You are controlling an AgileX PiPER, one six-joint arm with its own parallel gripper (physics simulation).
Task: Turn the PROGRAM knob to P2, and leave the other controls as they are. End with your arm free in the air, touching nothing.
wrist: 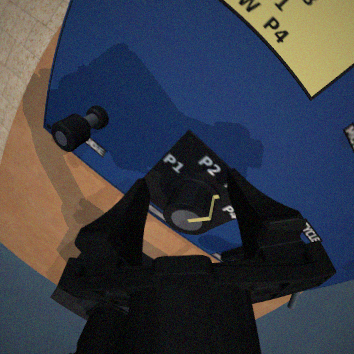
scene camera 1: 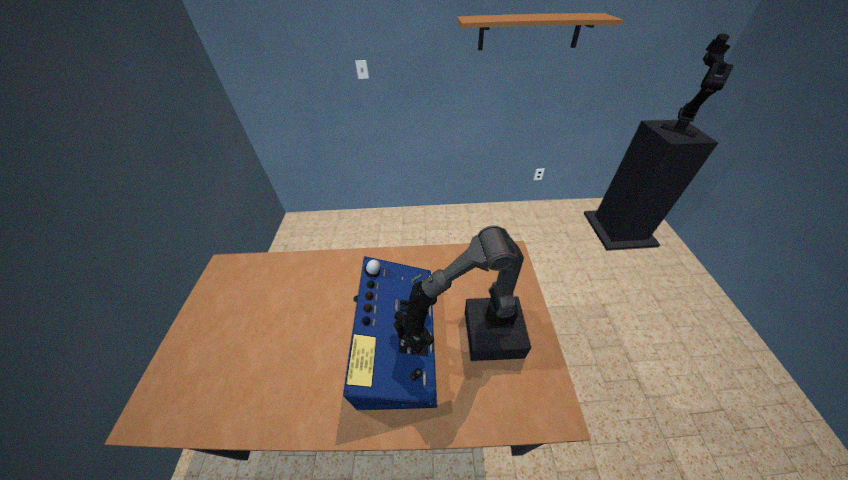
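Observation:
The PROGRAM knob point(wrist: 192, 205) is a black round knob with a grey cap and a yellow pointer line, on a black dial plate point(wrist: 190, 142) point(scene camera 1: 414, 351) with P1, P2 and P4 readable. The pointer line runs to the right, toward the P4 side and a label mostly hidden by the right finger, and not toward P2. My gripper point(wrist: 186, 182) point(scene camera 1: 414, 341) is open, with one finger on each side of the knob and visible gaps to both. Whether the tips touch the plate cannot be told. In the scene view my gripper hides the knob.
The blue console point(scene camera 1: 389, 389) point(wrist: 150, 30) stands on the wooden table point(scene camera 1: 249, 356). A black protruding control point(scene camera 1: 416, 374) point(wrist: 75, 130) sits near its end. A yellow label card point(scene camera 1: 361, 360) point(wrist: 320, 55), several small round controls and a white dome point(scene camera 1: 373, 267) are on the console. My base point(scene camera 1: 496, 330) stands beside it.

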